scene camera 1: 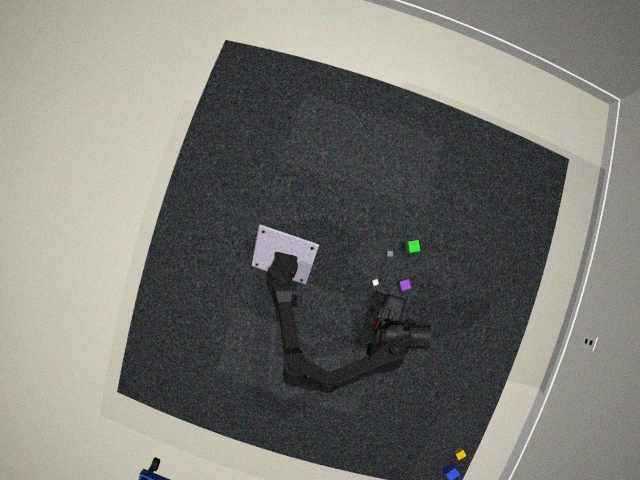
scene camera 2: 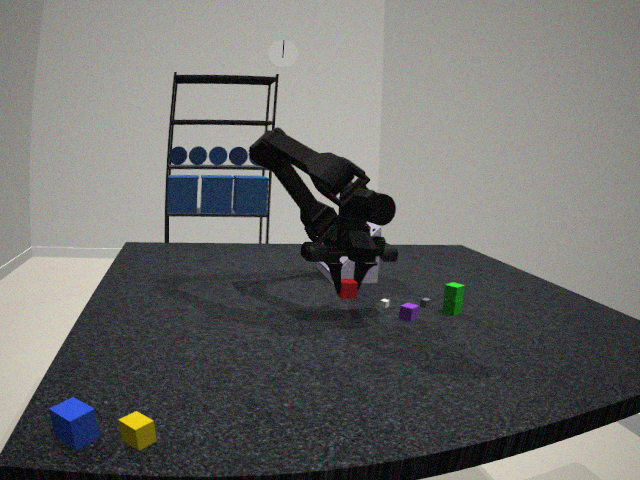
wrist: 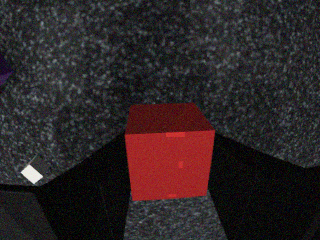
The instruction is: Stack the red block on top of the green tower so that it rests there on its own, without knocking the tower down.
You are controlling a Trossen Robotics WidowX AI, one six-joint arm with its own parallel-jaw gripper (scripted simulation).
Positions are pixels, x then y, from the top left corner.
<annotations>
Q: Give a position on a yellow cube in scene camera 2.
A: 138, 431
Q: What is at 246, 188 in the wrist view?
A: My gripper.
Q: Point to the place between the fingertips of my gripper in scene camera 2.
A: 346, 293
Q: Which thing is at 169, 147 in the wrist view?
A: A red block.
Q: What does my gripper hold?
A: A red block.
</annotations>
